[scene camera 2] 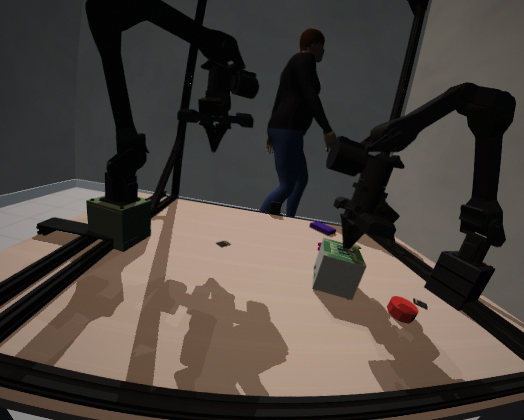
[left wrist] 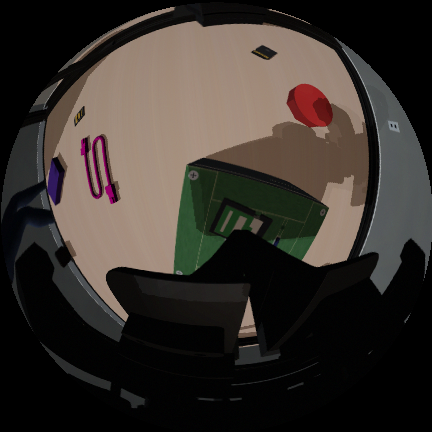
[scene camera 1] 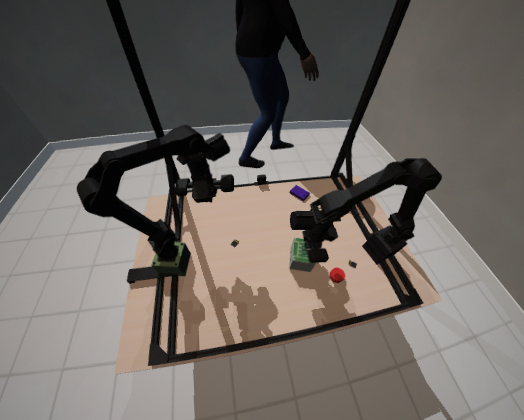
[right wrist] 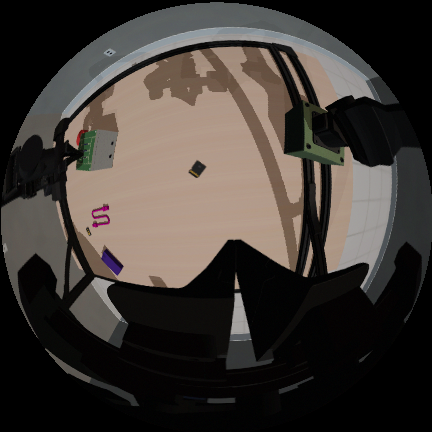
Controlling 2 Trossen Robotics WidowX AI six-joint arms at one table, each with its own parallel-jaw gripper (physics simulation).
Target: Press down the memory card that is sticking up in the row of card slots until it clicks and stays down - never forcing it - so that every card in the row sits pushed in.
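Pixels of known places: left gripper, fingertip midpoint: (scene camera 2: 345,249) (left wrist: 239,235) (scene camera 1: 306,248) (right wrist: 82,154); right gripper, fingertip midpoint: (scene camera 2: 213,152) (scene camera 1: 211,201) (right wrist: 233,245); left arm's base, link origin: (scene camera 2: 468,259) (scene camera 1: 390,238); right arm's base, link origin: (scene camera 2: 120,200) (scene camera 1: 168,253) (right wrist: 326,131).
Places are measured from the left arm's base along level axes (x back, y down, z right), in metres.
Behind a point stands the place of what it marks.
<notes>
A grey box with a green board on top (scene camera 1: 298,247) @(x -0.364, y 0.029, z 0.127 m) (scene camera 2: 338,275) @(x -0.377, y 0.064, z 0.066 m) (left wrist: 187,245) @(x -0.333, y 0.028, z 0.148 m) (right wrist: 102,150) @(x -0.383, y 0.065, z 0.134 m) stands right of the table's middle in both scene views. In the left wrist view, a black-framed card slot row (left wrist: 218,225) @(x -0.324, y 0.027, z 0.122 m) with pale bars shows on the board; its near part is hidden behind the fingers, so I cannot tell how high each card sits. My left gripper (scene camera 2: 346,246) @(x -0.336, y 0.028, z 0.112 m) (left wrist: 239,235) @(x -0.336, y 0.028, z 0.112 m) (right wrist: 82,154) @(x -0.336, y 0.028, z 0.112 m) is shut and empty, tips down at the board's top over the slot area; contact is unclear. My right gripper (scene camera 2: 214,150) @(x -0.627, y -0.115, z 0.352 m) (right wrist: 233,245) @(x -0.627, y -0.115, z 0.352 m) is shut and empty, high above the table.
A red disc (scene camera 1: 337,275) @(x -0.255, y 0.089, z -0.020 m) (scene camera 2: 402,309) @(x -0.269, y 0.089, z -0.026 m) (left wrist: 302,102) @(x -0.249, y 0.089, z 0.002 m) and a loose card (scene camera 1: 353,263) @(x -0.144, y 0.113, z -0.002 m) (scene camera 2: 420,303) @(x -0.150, y 0.113, z -0.003 m) (left wrist: 264,52) @(x -0.152, y 0.113, z -0.001 m) lie near the box. Another card (scene camera 1: 235,243) @(x -0.574, y 0.113, z 0.282 m) (scene camera 2: 223,243) @(x -0.575, y 0.113, z 0.285 m) (right wrist: 197,169) @(x -0.577, y 0.113, z 0.287 m) lies mid-table. A purple block (scene camera 1: 300,192) @(x -0.158, y 0.097, z 0.432 m) (left wrist: 56,181) @(x -0.173, y 0.097, z 0.407 m) and magenta cable (left wrist: 111,193) @(x -0.273, y 0.108, z 0.262 m) lie farther back.
</notes>
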